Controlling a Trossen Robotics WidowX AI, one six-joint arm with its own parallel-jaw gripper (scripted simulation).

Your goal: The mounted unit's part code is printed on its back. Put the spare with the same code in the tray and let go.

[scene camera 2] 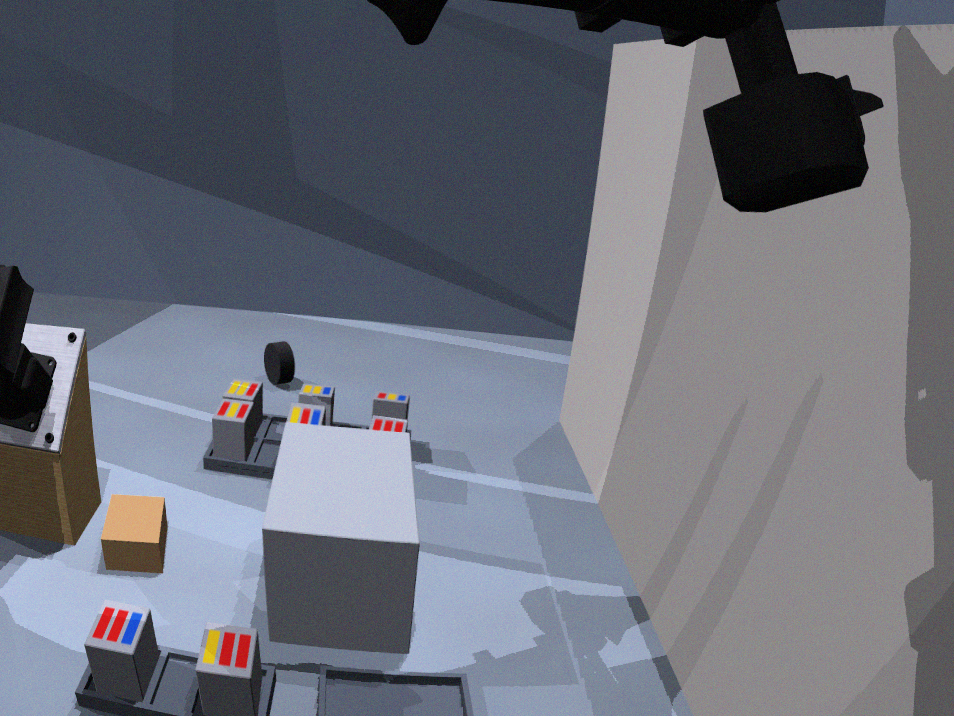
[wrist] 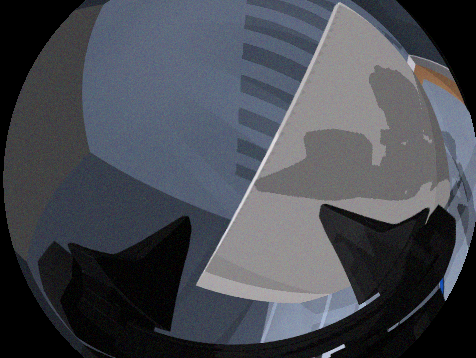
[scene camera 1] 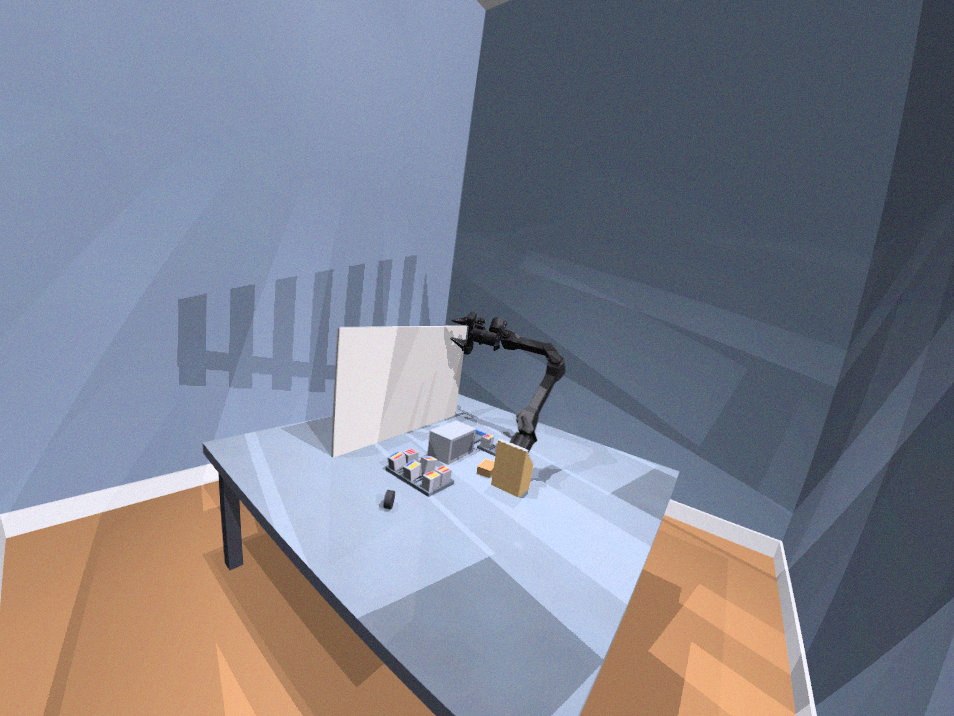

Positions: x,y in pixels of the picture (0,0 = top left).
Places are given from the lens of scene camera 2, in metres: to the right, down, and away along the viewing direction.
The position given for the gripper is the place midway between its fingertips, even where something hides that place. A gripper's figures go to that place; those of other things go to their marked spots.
gripper (scene camera 2: 848,16): 0.17, -0.16, 0.29
black puck (scene camera 2: 278,357): -0.23, 0.00, 0.91
orange block (scene camera 2: 134,535): -0.27, 0.14, 0.54
The marked spots on the black puck and the orange block are 0.40 m apart.
